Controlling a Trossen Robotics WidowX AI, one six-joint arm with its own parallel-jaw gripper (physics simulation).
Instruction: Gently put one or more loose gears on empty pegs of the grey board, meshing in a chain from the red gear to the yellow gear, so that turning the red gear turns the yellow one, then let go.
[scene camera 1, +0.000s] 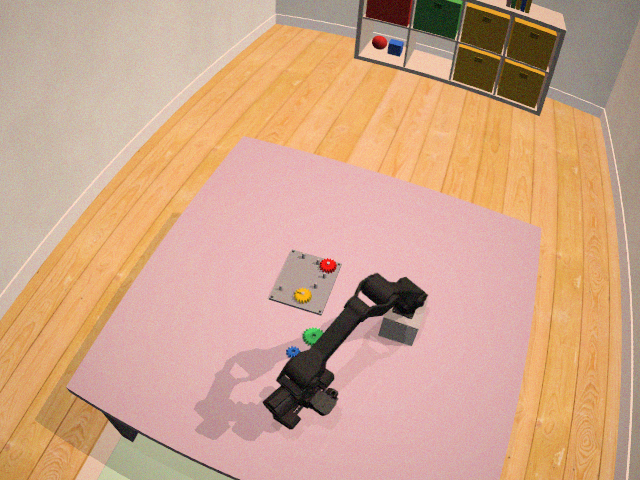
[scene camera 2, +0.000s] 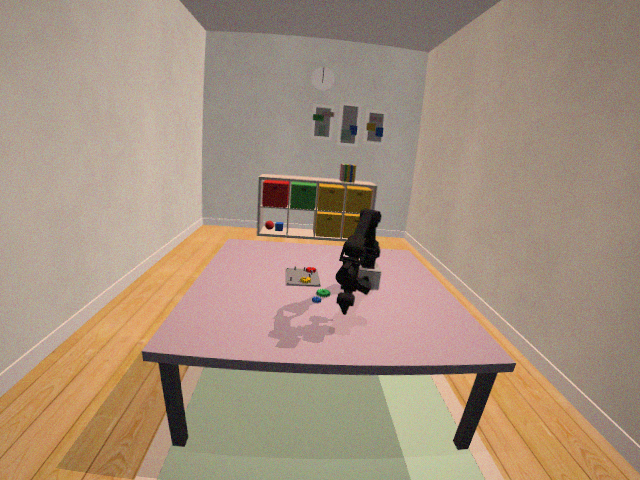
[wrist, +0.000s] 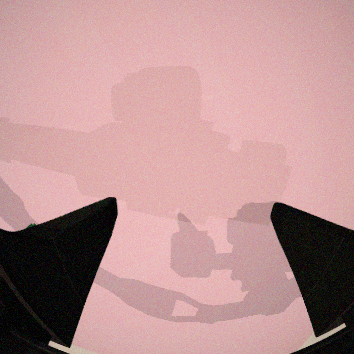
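Pixels of known places: gripper, fingertip midpoint: (scene camera 1: 304, 406) (scene camera 2: 346, 308) (wrist: 198, 208); arm's base, link origin: (scene camera 1: 405, 306) (scene camera 2: 367, 265).
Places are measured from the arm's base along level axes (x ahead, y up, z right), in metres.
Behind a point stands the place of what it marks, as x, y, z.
The grey board (scene camera 1: 292, 276) {0.370, -0.097, 0.033} (scene camera 2: 294, 281) {0.363, -0.098, -0.039} lies on the table with several empty upright pegs. The red gear (scene camera 1: 327, 265) {0.283, -0.080, 0.108} (scene camera 2: 310, 269) {0.287, -0.082, 0.100} sits near its far right corner. The yellow gear (scene camera 1: 302, 295) {0.307, -0.080, -0.032} (scene camera 2: 305, 280) {0.309, -0.085, -0.046} sits towards its near edge. A loose green gear (scene camera 1: 311, 336) {0.225, -0.089, -0.152} (scene camera 2: 323, 292) {0.221, -0.087, -0.163} lies flat in front of the board; a green sliver shows beside the left finger in the wrist view. A smaller loose blue gear (scene camera 1: 293, 351) {0.253, -0.099, -0.216} (scene camera 2: 316, 299) {0.254, -0.090, -0.232} lies just in front of the green one. My gripper (scene camera 1: 283, 411) (scene camera 2: 344, 310) {0.141, -0.035, -0.396} (wrist: 198, 208) {0.141, -0.035, -0.396} is open and empty, above the table, nearer the front edge than both loose gears.
The pink table (scene camera 1: 439, 248) {-0.037, -0.105, 0.363} (scene camera 2: 413, 330) {-0.136, -0.105, -0.425} bears the arm's shadows. The arm's grey base block (scene camera 1: 399, 330) {-0.009, -0.042, -0.057} (scene camera 2: 374, 279) {-0.032, -0.050, -0.056} stands right of the board. The forearm passes over the table close to the green gear in scene camera 1. A shelf unit stands beyond the table.
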